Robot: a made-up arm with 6 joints.
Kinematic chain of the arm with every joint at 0, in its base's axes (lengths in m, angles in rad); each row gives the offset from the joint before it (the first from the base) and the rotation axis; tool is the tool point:
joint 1: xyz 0 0 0.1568 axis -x
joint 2: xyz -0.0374 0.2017 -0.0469 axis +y
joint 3: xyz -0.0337 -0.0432 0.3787 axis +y
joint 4: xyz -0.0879 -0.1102 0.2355 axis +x
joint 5: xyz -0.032 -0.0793 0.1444 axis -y
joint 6: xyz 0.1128 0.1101 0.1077 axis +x
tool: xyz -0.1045 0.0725 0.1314
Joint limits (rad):
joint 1: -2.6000..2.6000
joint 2: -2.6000..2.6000
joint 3: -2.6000..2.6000
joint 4: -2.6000..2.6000
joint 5: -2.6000..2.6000
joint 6: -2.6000..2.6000
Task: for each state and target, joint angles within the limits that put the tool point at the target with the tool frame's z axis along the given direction. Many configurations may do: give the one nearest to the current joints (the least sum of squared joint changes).
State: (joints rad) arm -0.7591 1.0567 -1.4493 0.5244 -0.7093 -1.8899
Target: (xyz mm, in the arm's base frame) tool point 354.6 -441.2 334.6 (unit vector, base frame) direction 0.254 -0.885 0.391
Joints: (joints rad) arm -0.8682 1.6534 -1.4154 1.2731 -0.0514 -0.9954
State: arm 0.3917 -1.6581 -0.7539 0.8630 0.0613 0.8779
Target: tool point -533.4 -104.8 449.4 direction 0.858 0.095 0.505
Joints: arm 0.9788 -0.9875 -0.8001 1.5929 -0.4096 1.1363
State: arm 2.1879 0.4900 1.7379 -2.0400 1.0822 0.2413
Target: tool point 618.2 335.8 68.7 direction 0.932 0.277 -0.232
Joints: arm 1.4184 0.9310 1.6683 -2.2850 1.5450 0.3974
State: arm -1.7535 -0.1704 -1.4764 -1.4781 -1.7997 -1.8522
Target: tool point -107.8 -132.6 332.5 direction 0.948 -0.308 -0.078
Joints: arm -1.4293 -0.1880 -2.1617 -1.8299 -1.8053 -2.0598
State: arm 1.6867 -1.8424 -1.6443 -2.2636 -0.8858 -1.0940
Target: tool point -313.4 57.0 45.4 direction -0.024 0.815 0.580
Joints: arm 1.4437 -1.2178 -1.9429 -2.0712 -0.6614 -1.5592
